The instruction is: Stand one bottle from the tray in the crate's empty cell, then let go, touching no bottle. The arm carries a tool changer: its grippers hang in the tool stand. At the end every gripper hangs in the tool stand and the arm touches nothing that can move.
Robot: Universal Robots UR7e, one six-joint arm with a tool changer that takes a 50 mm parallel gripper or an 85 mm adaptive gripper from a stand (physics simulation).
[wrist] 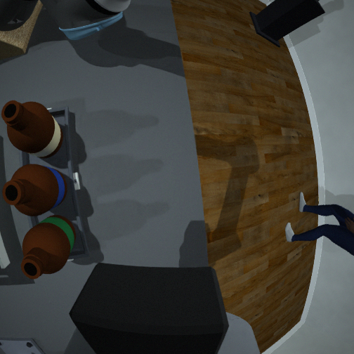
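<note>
Three brown bottles stand in a dark grey tray (74, 150) at the left of the wrist view: a cream-banded bottle (34, 129), a blue-banded bottle (37, 189) and a green-banded bottle (47, 247). Their open necks point toward the left of the view. A black block (150, 310), a part of the wrist tooling, fills the bottom middle. It lies to the right of and below the green-banded bottle in the view. No fingertips show, so whether my gripper is open or shut is hidden. I cannot make out the crate's empty cell or the tool stand.
The grey table (130, 90) ends at a wooden floor (230, 115). A tan-edged object (15, 42) and a blue-rimmed arm part (92, 27) are at the upper left. A light plate (17, 346) shows at lower left. A person's legs (325, 232) and a black object (290, 19) are at the right.
</note>
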